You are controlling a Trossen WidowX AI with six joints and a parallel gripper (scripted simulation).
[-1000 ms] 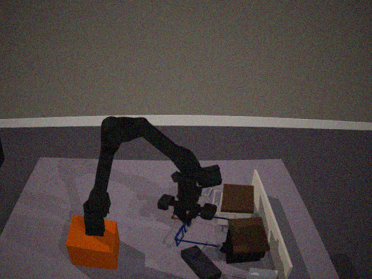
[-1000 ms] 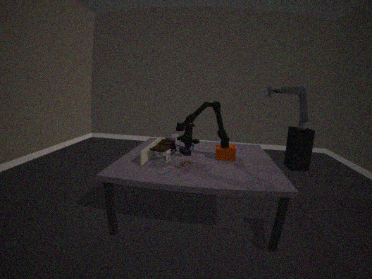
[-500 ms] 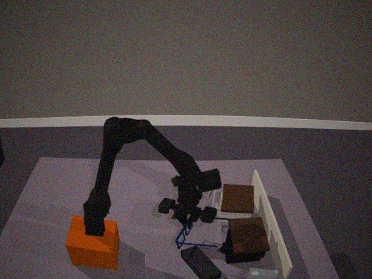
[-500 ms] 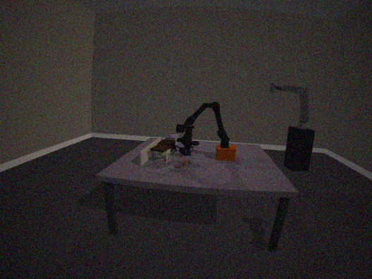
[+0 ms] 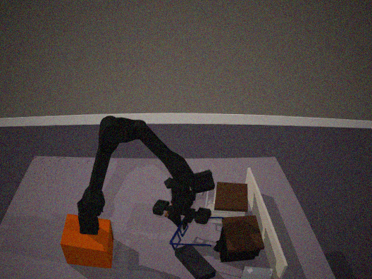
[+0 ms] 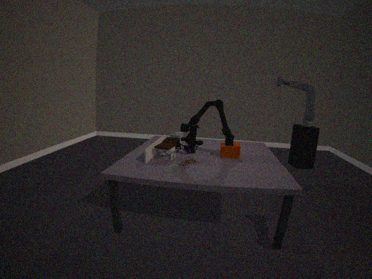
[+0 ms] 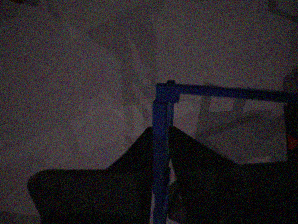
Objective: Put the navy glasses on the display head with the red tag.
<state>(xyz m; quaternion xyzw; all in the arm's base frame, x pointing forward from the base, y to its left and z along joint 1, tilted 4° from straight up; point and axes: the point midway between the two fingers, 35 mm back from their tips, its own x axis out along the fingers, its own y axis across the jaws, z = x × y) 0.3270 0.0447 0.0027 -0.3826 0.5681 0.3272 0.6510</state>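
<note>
Now: the dark flat object 10 mm ahead of my gripper tip, 160 mm to the right of it and 30 mm below it. The rest, counted from my gripper tip: pale upright panel (290 mm ahead, 30 mm to the right, 10 mm above).
</note>
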